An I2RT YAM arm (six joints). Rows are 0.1 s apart.
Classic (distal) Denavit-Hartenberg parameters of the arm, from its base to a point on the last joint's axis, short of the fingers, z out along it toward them. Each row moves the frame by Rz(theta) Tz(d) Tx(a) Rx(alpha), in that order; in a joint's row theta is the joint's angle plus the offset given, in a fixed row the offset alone. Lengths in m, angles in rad.
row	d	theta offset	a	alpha
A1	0.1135	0	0.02	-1.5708
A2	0	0	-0.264	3.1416
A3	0	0.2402	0.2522	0
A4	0	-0.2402	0.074	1.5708
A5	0	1.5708	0	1.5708
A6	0.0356	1.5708	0	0
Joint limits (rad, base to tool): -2.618..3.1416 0..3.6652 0..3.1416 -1.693..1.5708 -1.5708..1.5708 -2.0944..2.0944
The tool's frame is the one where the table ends.
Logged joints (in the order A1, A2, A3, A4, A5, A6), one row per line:
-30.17, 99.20, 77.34, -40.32, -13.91, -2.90
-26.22, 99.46, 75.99, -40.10, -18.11, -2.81
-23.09, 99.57, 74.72, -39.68, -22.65, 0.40
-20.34, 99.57, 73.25, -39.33, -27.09, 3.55
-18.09, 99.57, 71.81, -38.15, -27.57, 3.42
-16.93, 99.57, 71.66, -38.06, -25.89, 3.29
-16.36, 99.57, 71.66, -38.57, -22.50, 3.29
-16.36, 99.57, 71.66, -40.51, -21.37, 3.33
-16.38, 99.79, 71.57, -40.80, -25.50, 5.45
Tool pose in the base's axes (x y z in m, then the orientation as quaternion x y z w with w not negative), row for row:
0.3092, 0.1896, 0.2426, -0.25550, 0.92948, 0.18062, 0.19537
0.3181, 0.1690, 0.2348, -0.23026, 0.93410, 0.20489, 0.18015
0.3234, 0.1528, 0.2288, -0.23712, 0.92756, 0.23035, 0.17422
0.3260, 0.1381, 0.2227, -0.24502, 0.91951, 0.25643, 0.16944
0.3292, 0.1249, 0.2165, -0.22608, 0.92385, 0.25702, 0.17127
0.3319, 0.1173, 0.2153, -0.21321, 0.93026, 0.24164, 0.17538
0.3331, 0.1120, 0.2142, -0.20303, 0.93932, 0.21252, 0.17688
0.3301, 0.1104, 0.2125, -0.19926, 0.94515, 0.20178, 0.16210
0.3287, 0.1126, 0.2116, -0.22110, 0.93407, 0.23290, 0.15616
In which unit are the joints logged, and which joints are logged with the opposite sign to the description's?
The joints are logged in degrees. Opposite sign: A1, A6.
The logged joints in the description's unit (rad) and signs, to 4 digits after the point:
0.5266, 1.7314, 1.3498, -0.7037, -0.2428, 0.0506
0.4576, 1.7359, 1.3263, -0.6999, -0.3161, 0.0490
0.4030, 1.7378, 1.3041, -0.6925, -0.3953, -0.0070
0.3550, 1.7378, 1.2785, -0.6864, -0.4728, -0.0620
0.3157, 1.7378, 1.2533, -0.6658, -0.4812, -0.0597
0.2955, 1.7378, 1.2507, -0.6643, -0.4519, -0.0574
0.2855, 1.7378, 1.2507, -0.6732, -0.3927, -0.0574
0.2855, 1.7378, 1.2507, -0.7070, -0.3730, -0.0581
0.2859, 1.7417, 1.2491, -0.7121, -0.4451, -0.0951

